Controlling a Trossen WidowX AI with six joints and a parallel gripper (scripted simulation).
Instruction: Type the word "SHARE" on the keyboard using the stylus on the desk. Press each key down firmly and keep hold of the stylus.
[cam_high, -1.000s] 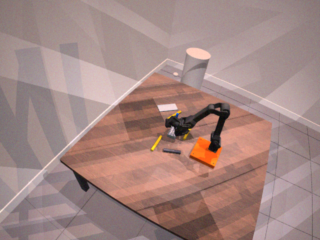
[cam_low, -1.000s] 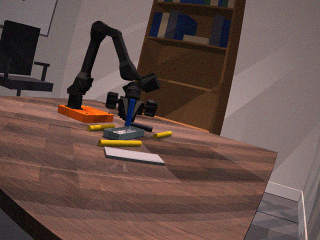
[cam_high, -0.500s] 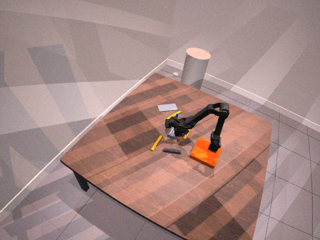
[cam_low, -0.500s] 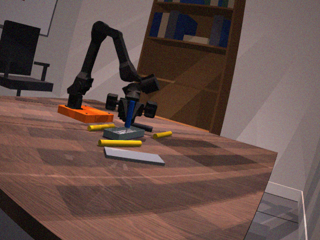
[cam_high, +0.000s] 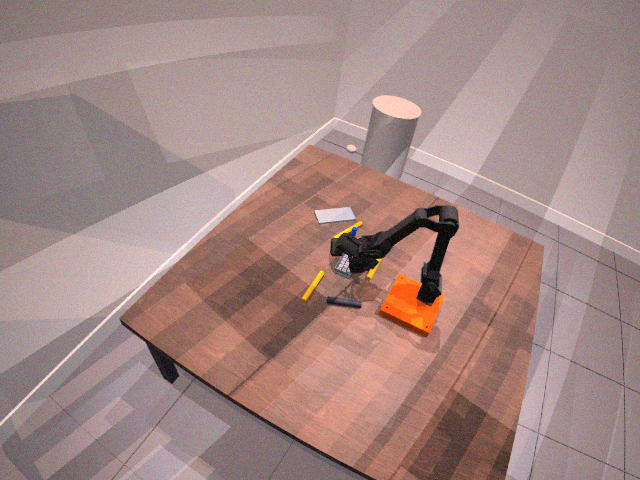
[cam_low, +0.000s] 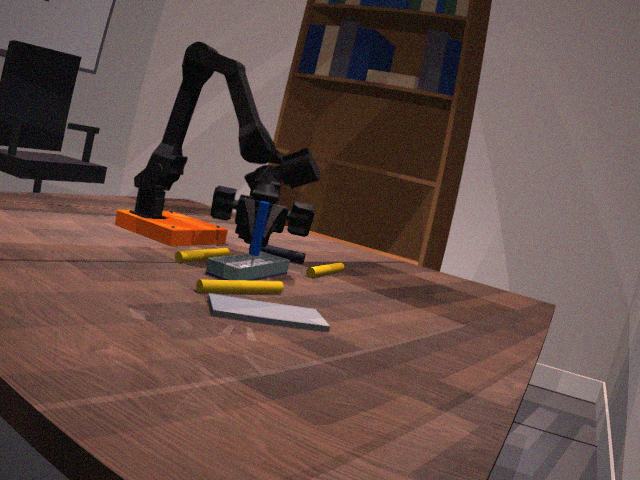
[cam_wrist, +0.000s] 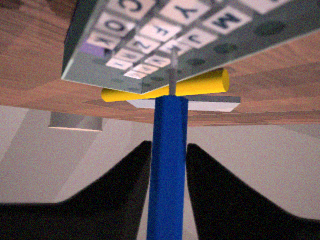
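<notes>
Right now my gripper tip is 9 cm to the left of the yellow cylinder, 6 cm short of it and 6 cm above it. Round my gripper tip: flat grey slab (15 cm ahead, 14 cm to the right, 7 cm below); then blue stylus (1 cm below); then thin grey tip (5 cm below).
</notes>
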